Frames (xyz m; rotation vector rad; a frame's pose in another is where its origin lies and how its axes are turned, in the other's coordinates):
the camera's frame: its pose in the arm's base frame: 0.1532 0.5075 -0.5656 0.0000 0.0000 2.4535
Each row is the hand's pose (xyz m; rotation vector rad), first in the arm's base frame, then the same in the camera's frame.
Working: the arm's base frame: its pose in the camera's frame: -0.2040 0.4893 0.5656 0.0000 0.0000 -2.4535

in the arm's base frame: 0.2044 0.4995 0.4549 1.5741 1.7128 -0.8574
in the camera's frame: -0.0446 -0.0263 1.0205 -2.2876 0.9649 1.1651
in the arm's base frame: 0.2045 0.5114 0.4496 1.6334 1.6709 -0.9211
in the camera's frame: -0.0372 -0.0356 1.0152 -2.2193 1.0178 1.1296
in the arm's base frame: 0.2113 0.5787 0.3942 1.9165 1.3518 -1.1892
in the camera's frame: 0.0003 -0.0919 0.9598 -1.8498 1.2996 1.0112
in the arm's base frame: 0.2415 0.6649 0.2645 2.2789 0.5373 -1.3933
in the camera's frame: 0.0318 -0.1777 0.8301 -1.1571 1.7832 0.9194
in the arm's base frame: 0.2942 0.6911 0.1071 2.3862 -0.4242 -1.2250
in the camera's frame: 0.0077 -0.2314 0.6727 -0.3792 2.2344 0.9034
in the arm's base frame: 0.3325 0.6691 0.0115 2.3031 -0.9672 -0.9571
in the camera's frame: -0.0359 -0.2387 0.5771 0.1324 2.4704 0.9123
